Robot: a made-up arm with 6 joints. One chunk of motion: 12 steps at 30 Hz.
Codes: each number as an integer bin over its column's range. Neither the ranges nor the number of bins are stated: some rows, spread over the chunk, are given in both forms.
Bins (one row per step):
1: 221 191 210 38 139 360
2: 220 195 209 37 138 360
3: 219 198 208 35 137 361
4: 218 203 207 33 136 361
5: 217 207 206 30 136 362
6: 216 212 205 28 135 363
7: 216 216 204 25 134 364
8: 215 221 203 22 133 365
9: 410 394 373 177 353 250
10: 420 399 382 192 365 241
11: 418 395 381 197 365 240
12: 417 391 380 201 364 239
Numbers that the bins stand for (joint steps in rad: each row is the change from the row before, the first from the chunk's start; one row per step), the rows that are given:
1: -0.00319 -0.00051 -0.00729 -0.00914 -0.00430 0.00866
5: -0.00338 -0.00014 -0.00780 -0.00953 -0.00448 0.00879
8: -0.00348 0.00019 -0.00818 -0.00992 -0.00467 0.00900
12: 0.00640 0.00418 0.01434 -0.00117 0.00979 0.00037
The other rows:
2: -0.00324 -0.00042 -0.00741 -0.00919 -0.00436 0.00866
3: -0.00329 -0.00035 -0.00754 -0.00929 -0.00442 0.00873
4: -0.00333 -0.00023 -0.00767 -0.00939 -0.00448 0.00873
6: -0.00343 -0.00002 -0.00792 -0.00963 -0.00455 0.00886
7: -0.00343 0.00007 -0.00805 -0.00978 -0.00461 0.00893
9: 0.00606 0.00425 0.01345 -0.00234 0.00911 0.00112
10: 0.00655 0.00437 0.01459 -0.00161 0.00986 0.00051
11: 0.00645 0.00428 0.01446 -0.00136 0.00986 0.00044

